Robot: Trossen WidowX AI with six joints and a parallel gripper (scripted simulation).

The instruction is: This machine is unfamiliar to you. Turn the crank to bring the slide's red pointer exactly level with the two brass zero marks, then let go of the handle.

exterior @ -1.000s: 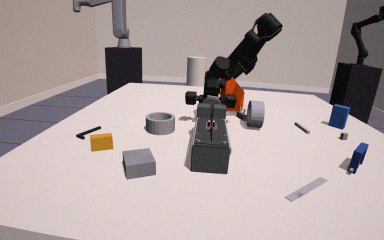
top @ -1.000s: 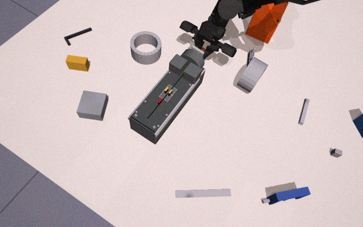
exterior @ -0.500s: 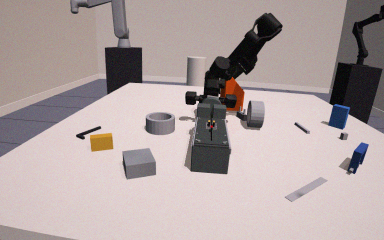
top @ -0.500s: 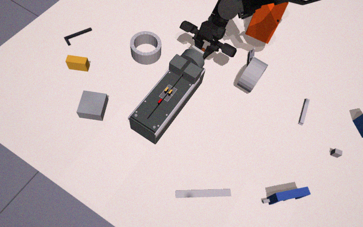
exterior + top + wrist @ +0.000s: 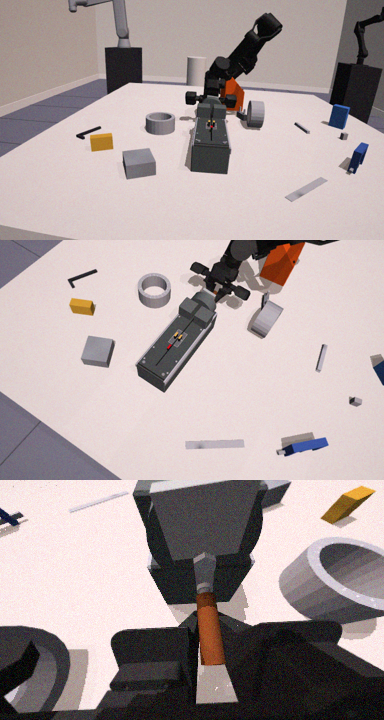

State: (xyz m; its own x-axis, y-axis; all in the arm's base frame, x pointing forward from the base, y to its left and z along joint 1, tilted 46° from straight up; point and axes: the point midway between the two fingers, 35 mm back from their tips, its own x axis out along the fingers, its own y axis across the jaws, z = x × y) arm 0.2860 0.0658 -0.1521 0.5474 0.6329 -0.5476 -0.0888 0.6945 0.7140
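Right now the crank handle is 2 cm behind my gripper tip and 3 cm above it. Also, from my gripper tip: red pointer: 21 cm ahead, 2 cm to the left, 5 cm above; grey cube: 31 cm ahead, 14 cm to the right, 2 cm below; yellow block: 24 cm ahead, 28 cm to the right, 1 cm below.
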